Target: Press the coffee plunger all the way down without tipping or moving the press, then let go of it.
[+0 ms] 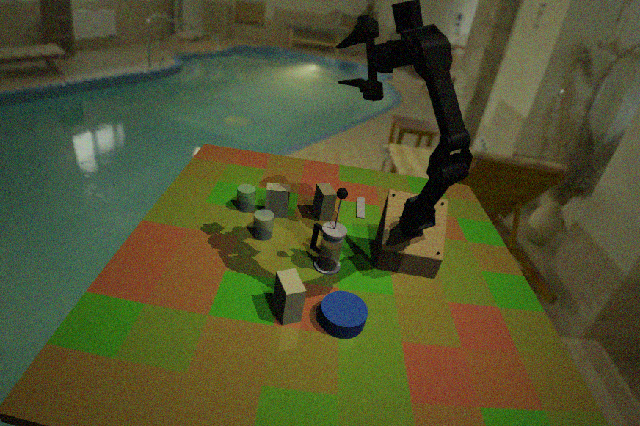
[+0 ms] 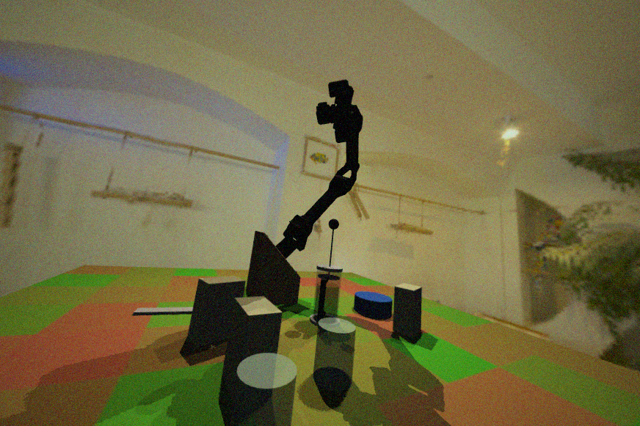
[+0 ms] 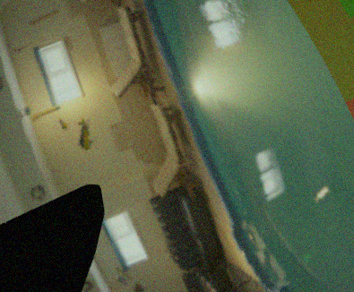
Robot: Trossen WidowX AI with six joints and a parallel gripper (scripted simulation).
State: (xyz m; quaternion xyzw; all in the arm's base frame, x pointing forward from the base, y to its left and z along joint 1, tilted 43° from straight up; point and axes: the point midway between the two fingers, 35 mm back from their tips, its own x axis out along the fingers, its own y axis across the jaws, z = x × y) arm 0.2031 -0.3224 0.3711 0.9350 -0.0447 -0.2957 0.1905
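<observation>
My gripper tip is now 45 cm above the glass coffee press, 5 cm past it and 4 cm to the right of it.
</observation>
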